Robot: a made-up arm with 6 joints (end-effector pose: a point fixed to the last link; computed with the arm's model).
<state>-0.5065 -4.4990 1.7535 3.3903 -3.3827 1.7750</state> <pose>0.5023 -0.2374 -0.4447 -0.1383 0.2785 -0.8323 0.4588</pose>
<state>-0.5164 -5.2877 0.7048 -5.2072 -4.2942 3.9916</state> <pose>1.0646 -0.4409 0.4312 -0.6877 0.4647 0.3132 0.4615</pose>
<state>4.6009 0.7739 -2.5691 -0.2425 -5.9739 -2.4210</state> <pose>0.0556 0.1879 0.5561 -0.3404 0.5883 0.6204 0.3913</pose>
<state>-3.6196 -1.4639 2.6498 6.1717 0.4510 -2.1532</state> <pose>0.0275 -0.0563 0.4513 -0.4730 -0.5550 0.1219 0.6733</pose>
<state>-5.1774 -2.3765 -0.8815 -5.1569 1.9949 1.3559</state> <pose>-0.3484 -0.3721 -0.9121 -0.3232 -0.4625 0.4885 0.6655</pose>
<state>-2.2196 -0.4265 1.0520 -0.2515 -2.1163 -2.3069</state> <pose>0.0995 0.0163 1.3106 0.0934 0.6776 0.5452 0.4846</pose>
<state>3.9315 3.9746 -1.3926 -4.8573 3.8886 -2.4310</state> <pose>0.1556 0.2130 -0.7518 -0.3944 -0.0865 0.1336 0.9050</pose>
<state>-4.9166 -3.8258 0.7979 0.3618 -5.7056 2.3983</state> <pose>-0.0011 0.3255 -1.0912 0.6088 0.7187 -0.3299 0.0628</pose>
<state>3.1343 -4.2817 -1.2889 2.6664 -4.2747 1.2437</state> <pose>-0.9414 -0.0874 0.3295 0.5301 0.3408 0.4091 0.6600</pose>
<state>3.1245 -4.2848 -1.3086 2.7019 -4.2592 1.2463</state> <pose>-0.9304 -0.0745 0.3371 0.5285 0.3615 0.4043 0.6531</pose>
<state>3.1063 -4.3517 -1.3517 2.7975 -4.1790 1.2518</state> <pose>-0.8911 -0.0476 0.4009 0.5416 0.4442 0.3754 0.6070</pose>
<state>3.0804 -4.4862 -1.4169 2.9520 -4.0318 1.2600</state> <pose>-0.8160 -0.0114 0.5099 0.5640 0.5766 0.3135 0.5011</pose>
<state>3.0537 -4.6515 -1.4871 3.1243 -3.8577 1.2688</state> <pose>-0.7200 0.0186 0.6219 0.5767 0.7024 0.2302 0.3479</pose>
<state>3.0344 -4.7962 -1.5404 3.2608 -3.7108 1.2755</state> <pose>-0.6335 0.0325 0.7057 0.5717 0.7797 0.1556 0.2023</pose>
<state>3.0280 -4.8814 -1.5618 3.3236 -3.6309 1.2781</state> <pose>-0.5839 0.0336 0.7512 0.5636 0.8092 0.1140 0.1204</pose>
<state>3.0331 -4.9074 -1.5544 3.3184 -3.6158 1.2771</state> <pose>-0.5737 0.0289 0.7667 0.5649 0.8115 0.1045 0.1067</pose>
